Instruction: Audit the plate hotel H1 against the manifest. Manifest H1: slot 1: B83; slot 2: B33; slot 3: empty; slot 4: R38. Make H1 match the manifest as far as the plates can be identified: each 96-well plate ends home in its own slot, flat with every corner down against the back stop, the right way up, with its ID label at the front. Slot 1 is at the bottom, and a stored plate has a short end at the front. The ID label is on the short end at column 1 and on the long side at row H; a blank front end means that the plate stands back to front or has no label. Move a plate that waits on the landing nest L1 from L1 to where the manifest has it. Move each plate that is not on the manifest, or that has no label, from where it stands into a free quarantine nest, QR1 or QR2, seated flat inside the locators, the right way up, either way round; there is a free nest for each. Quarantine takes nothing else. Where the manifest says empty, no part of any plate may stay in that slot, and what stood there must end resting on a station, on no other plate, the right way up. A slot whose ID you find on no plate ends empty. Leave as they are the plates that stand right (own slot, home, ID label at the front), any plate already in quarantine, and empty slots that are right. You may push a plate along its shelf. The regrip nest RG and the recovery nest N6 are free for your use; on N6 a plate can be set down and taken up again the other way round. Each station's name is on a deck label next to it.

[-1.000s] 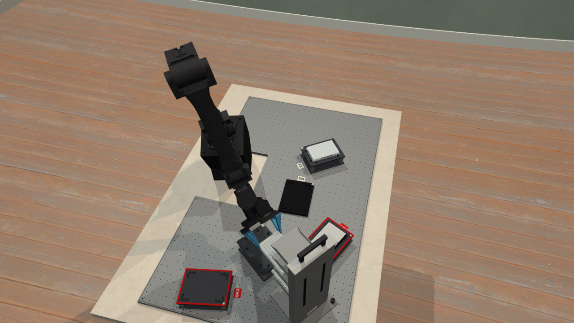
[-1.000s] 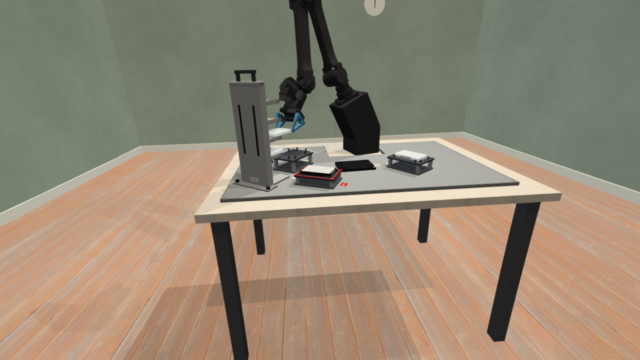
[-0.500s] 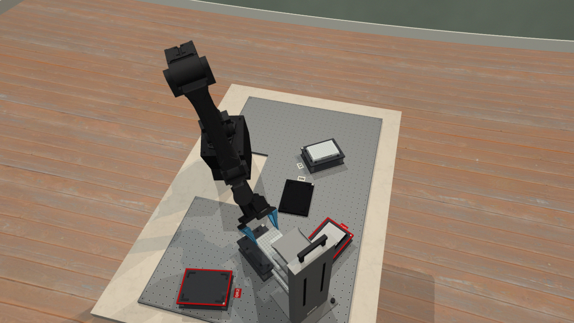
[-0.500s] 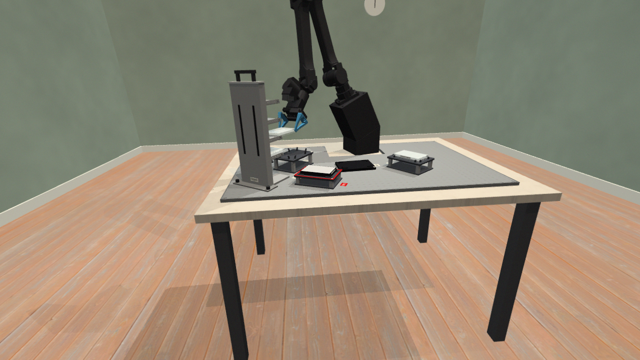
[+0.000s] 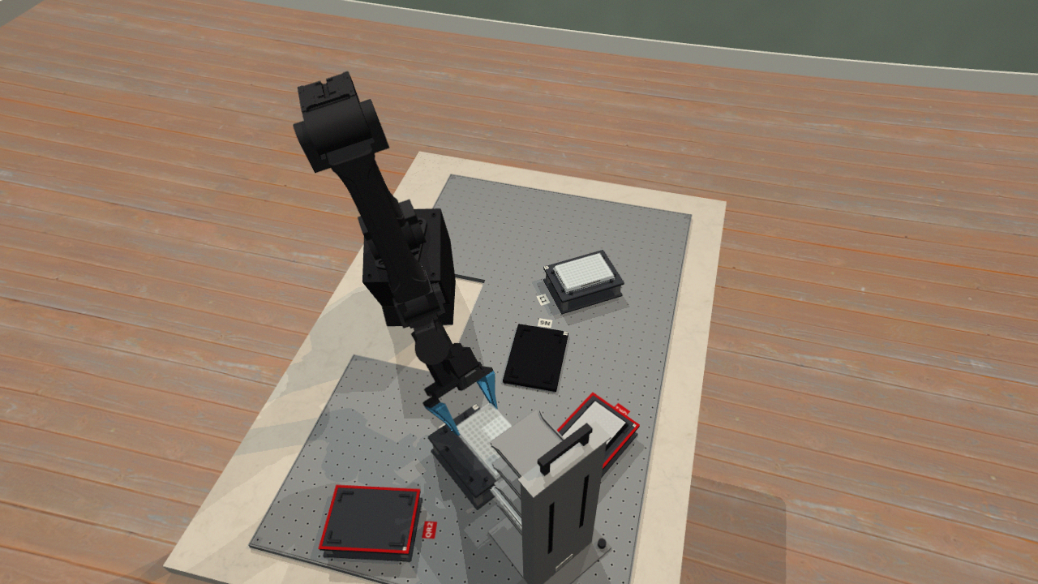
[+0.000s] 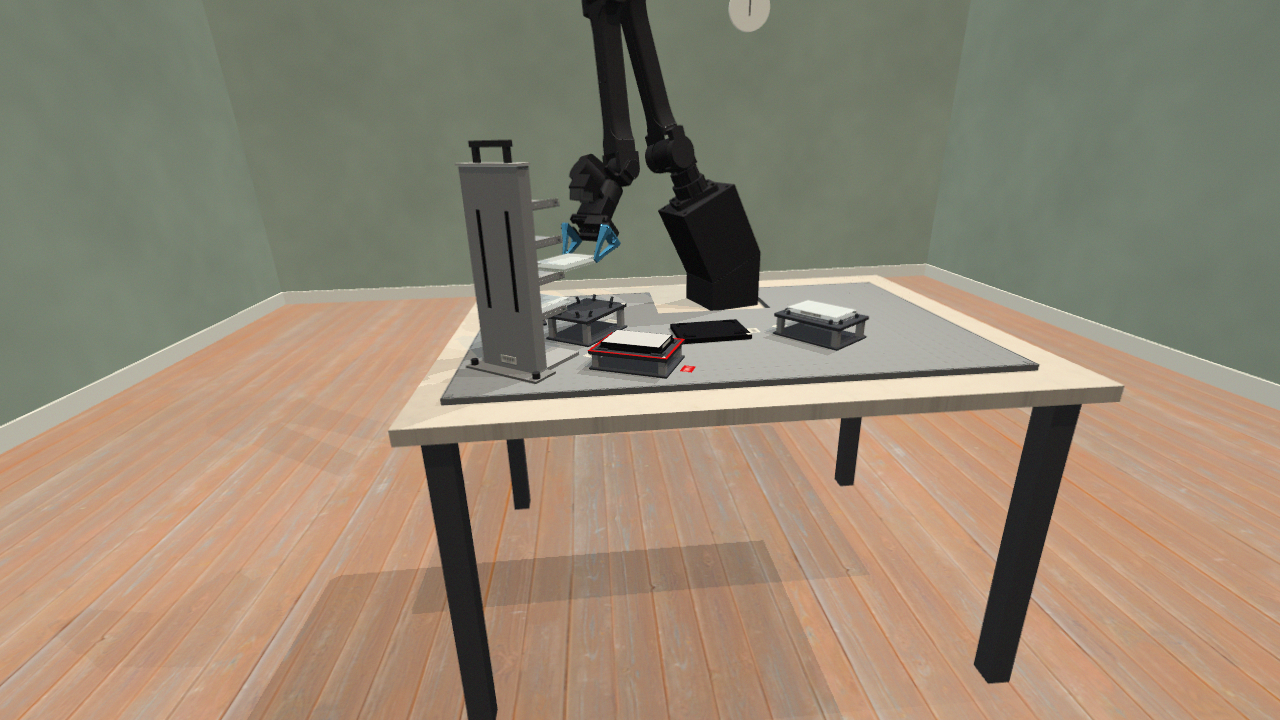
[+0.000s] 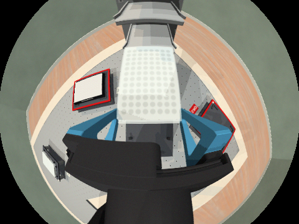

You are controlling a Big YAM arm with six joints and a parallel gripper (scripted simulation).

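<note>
The regrip nest RG lies 13 cm below my hand, 1 cm to the left of it and 1 cm behind it. Round my hand: plate hotel H1 (18 cm ahead, 16 cm to the right, 1 cm above); red-edged quarantine nest QR1 (22 cm ahead, 15 cm below, 8 cm to the left); H1 deck label (18 cm below, 15 cm ahead).
</note>
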